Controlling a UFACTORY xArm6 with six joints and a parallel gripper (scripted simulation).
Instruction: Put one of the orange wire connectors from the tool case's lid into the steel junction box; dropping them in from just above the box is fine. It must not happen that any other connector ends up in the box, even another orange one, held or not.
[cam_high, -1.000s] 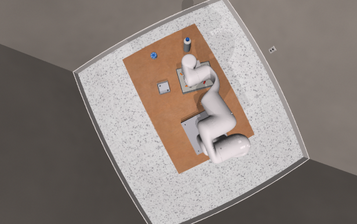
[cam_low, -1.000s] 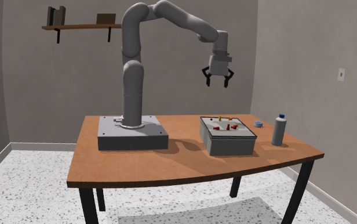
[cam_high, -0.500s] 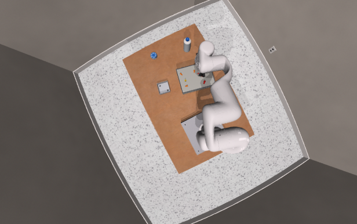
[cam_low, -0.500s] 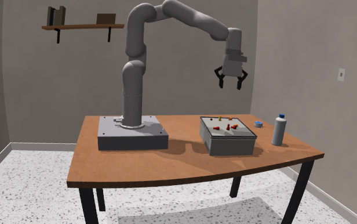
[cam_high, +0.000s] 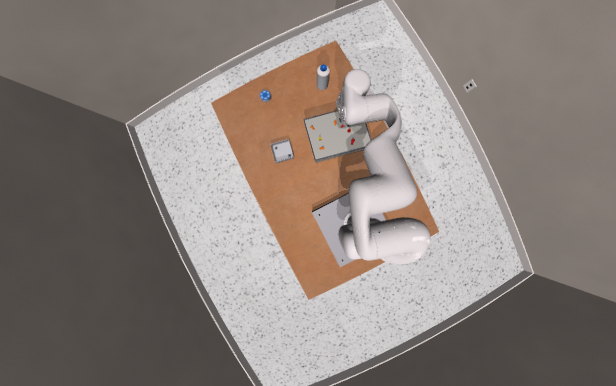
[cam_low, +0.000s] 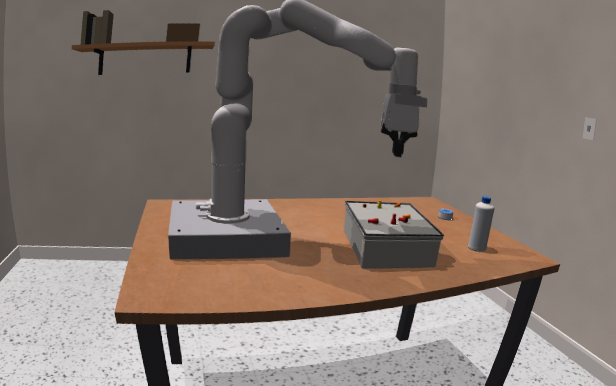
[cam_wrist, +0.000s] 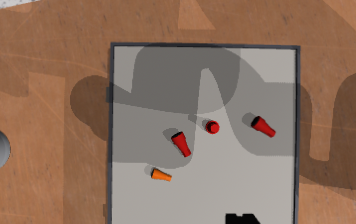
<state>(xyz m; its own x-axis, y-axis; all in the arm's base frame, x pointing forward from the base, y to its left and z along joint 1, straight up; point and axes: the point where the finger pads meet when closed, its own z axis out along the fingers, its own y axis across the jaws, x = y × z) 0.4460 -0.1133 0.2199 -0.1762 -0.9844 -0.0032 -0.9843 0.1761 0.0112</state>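
My hand is 29 cm to the right of the steel junction box, 29 cm above it and 6 cm short of it. Round my hand: grey tool case: 22 cm below, 1 cm ahead.
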